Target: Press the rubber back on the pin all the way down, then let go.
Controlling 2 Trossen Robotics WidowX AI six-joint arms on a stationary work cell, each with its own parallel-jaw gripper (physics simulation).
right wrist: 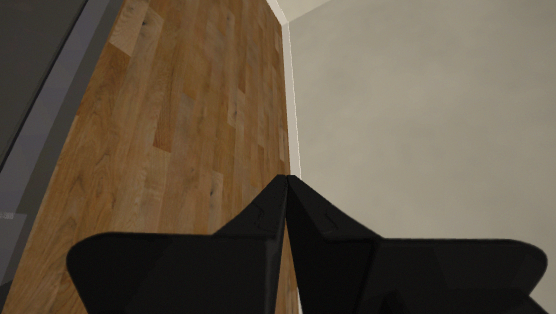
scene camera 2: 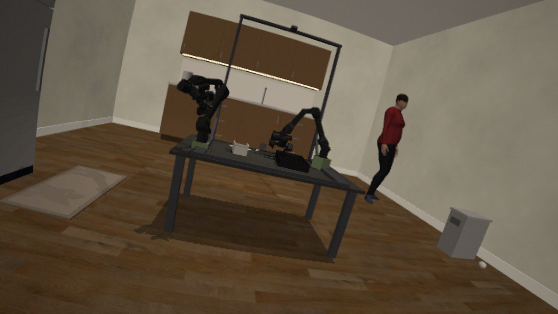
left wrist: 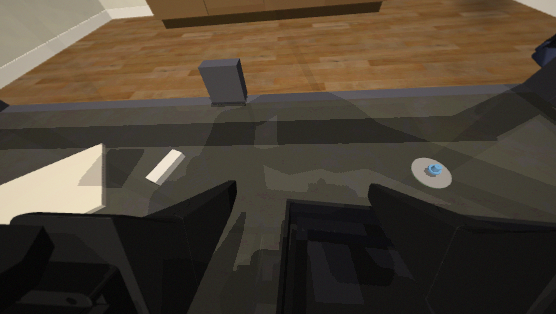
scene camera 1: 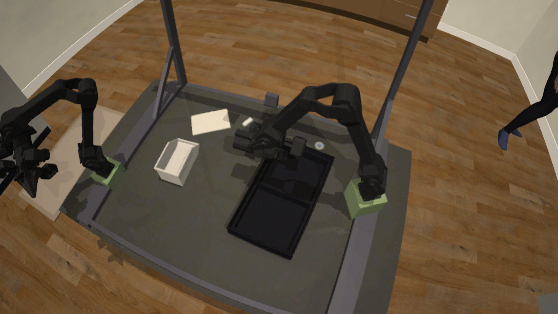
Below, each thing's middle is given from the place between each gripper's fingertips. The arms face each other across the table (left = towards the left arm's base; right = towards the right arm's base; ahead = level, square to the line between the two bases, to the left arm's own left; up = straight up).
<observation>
Right now the black two-compartment tray (scene camera 1: 275, 210) is 21 cm ahead of my left hand, 3 cm to the left of it and 3 cm below it. Also, from my left hand: white box (scene camera 1: 174, 164) 35 cm to the right, 13 cm ahead, 2 cm below.
The white box lies 33 cm behind my right hand, 31 cm to the left of it and 25 cm below it. Round my right hand: black two-compartment tray (25 cm behind, 69 cm to the left, 26 cm below).
</observation>
